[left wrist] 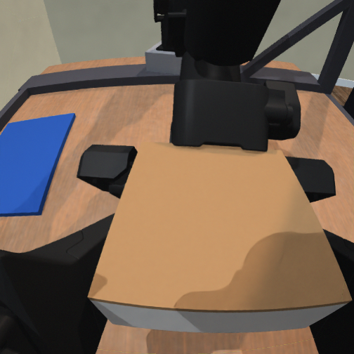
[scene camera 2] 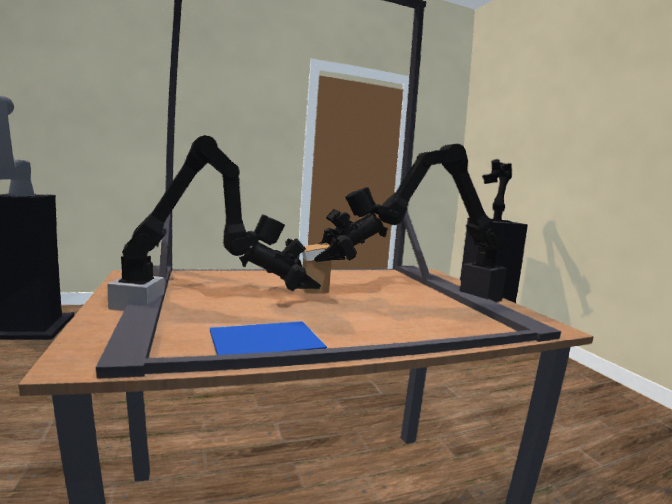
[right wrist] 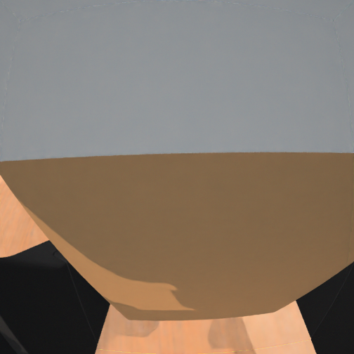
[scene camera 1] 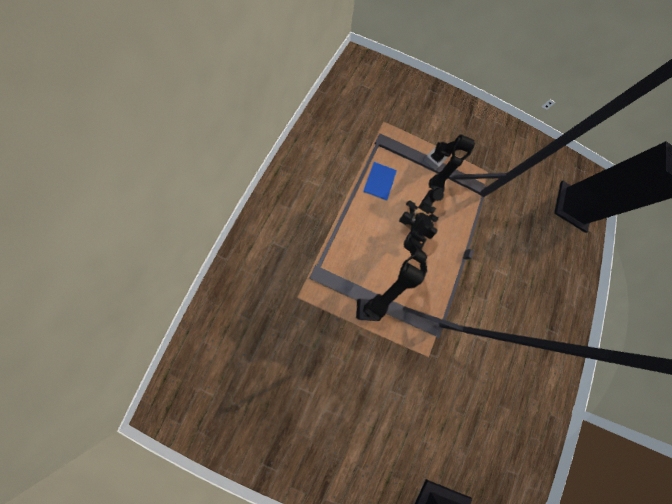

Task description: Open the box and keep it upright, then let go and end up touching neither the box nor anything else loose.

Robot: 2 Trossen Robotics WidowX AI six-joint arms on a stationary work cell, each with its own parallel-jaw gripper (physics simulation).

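Frame: origin at the left arm's base, x ahead, y left, z up, level; centimetres.
Seen in the pictures: left gripper, between the fingertips: [scene camera 2: 312,257]; right gripper, between the fingertips: [scene camera 2: 318,283]; left arm's base, origin of its link: [scene camera 2: 485,265] [scene camera 1: 370,310]; right arm's base, origin of its link: [scene camera 2: 136,280] [scene camera 1: 437,156].
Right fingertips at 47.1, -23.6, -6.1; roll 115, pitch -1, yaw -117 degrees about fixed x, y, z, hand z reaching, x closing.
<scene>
Offsets run from my right fingertips to a thing's top centre, as dx, dy, dz. "spot": to the spot under its first point. Level surfaces: height alone.
The box stands upright near the table's middle, its brown body @(+0.8, -0.3, +7.8) [scene camera 2: 320,275] [right wrist: 190,225] topped by a pale grey band @(spot: +3.4, +2.4, +8.9) [scene camera 2: 315,254] [left wrist: 200,321] [right wrist: 175,90] and a tan lid @(+1.0, -0.3, +11.1) [scene camera 2: 317,247] [left wrist: 210,225]. My left gripper [scene camera 2: 317,258] comes in from the right in scene camera 2 and is shut on the lid, high on the box. My right gripper [scene camera 2: 316,285] [left wrist: 210,170] comes in low from the left and is shut on the body. The fingertips are partly hidden behind the box in the wrist views. The body's inside does not show clearly. In scene camera 1 the arms hide the box.
A flat blue mat @(+26.9, +18.2, -3.9) [scene camera 1: 379,180] [scene camera 2: 265,337] [left wrist: 32,165] lies on the wooden table @(dz -4.7) [scene camera 1: 352,238] [scene camera 2: 379,314] on the side near scene camera 2. A dark frame [scene camera 1: 336,219] [scene camera 2: 325,355] runs around the table. Posts [scene camera 2: 172,135] rise from its far corners.
</scene>
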